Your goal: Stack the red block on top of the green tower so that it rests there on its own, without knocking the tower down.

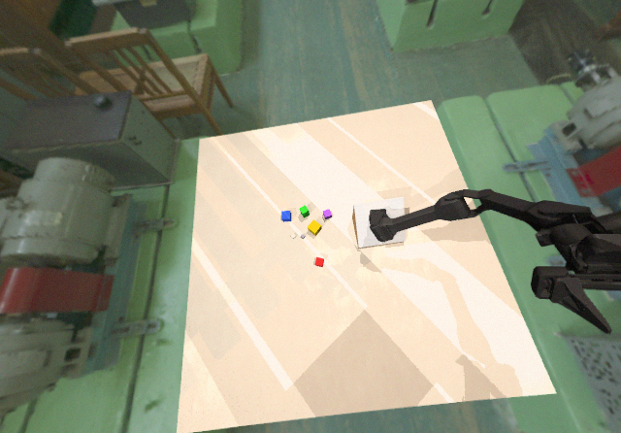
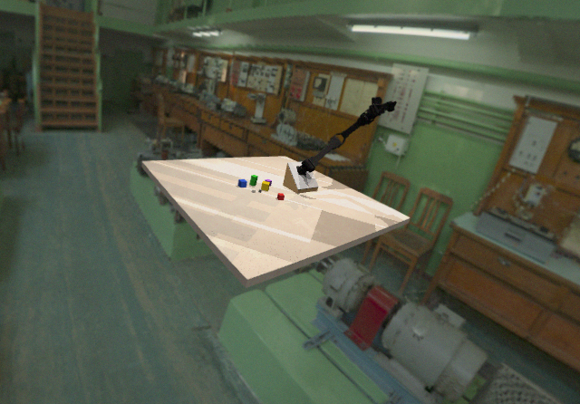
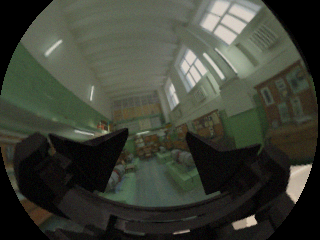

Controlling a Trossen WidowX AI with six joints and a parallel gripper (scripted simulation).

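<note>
My gripper tip is now 48 cm short of the red block, 24 cm to the left of it and 67 cm above it. The rest, counted from my gripper tip: yellow block 49 cm ahead, 39 cm to the right, 66 cm below; then blue block 62 cm ahead, 46 cm to the right, 66 cm below; then purple block 43 cm ahead, 46 cm to the right, 67 cm below.
</note>
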